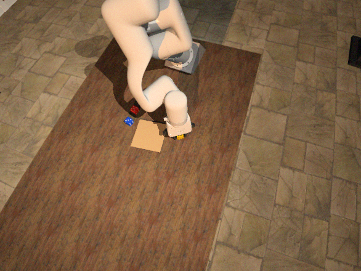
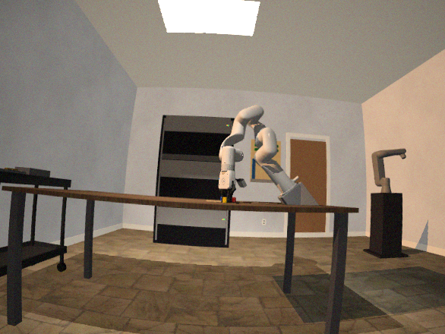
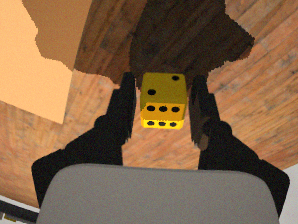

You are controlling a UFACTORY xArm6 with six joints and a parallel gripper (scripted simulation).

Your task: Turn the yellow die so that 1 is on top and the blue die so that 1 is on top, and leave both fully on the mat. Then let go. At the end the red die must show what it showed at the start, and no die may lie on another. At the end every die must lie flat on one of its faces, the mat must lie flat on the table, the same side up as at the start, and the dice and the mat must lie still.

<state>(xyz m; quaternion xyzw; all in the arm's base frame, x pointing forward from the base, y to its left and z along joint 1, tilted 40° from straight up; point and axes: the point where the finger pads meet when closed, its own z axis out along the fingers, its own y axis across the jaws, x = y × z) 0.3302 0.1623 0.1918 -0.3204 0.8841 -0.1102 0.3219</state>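
The yellow die is 1 cm below my hand. From my hand the other things lie so: red die (3 cm behind, 26 cm to the right, 1 cm below); tan mat (6 cm ahead, 13 cm to the right, 2 cm below); blue die (4 cm ahead, 25 cm to the right, 1 cm below).
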